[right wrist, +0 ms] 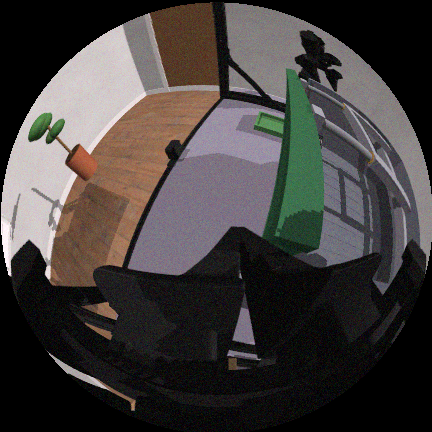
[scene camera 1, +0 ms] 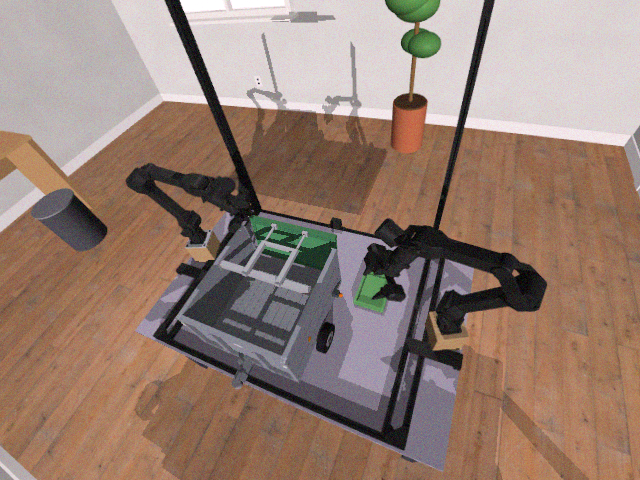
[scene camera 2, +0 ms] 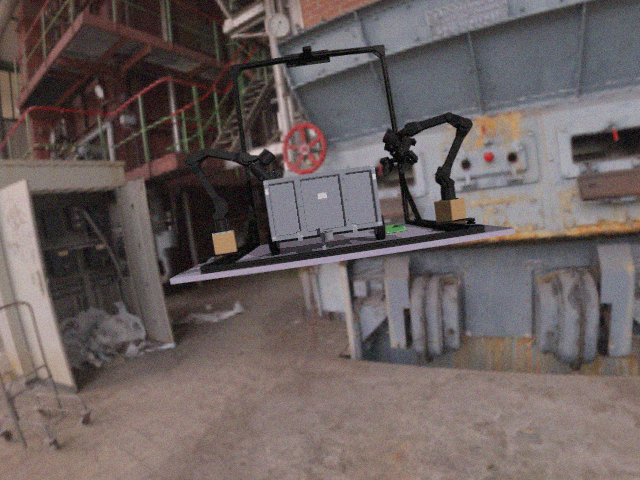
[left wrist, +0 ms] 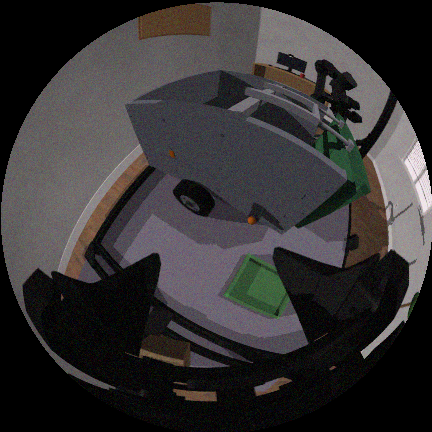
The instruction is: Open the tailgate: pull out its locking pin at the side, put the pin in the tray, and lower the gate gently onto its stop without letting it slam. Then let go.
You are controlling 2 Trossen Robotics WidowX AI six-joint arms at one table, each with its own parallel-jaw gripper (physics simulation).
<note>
My left gripper point(scene camera 1: 368, 286) is open, holding nothing. I also see my right gripper point(scene camera 1: 258, 220), a grey truck bed point(scene camera 1: 271, 313) and a green tailgate point(scene camera 1: 315, 249).
My left gripper is seen too in the right wrist view point(right wrist: 327, 87), in scene camera 2 point(scene camera 2: 392, 174) and in the left wrist view point(left wrist: 217, 257). My right gripper shows as well in the right wrist view point(right wrist: 236, 233) and in the left wrist view point(left wrist: 340, 127). The grey truck bed is seen too in the right wrist view point(right wrist: 369, 206) and in scene camera 2 point(scene camera 2: 324, 204).
</note>
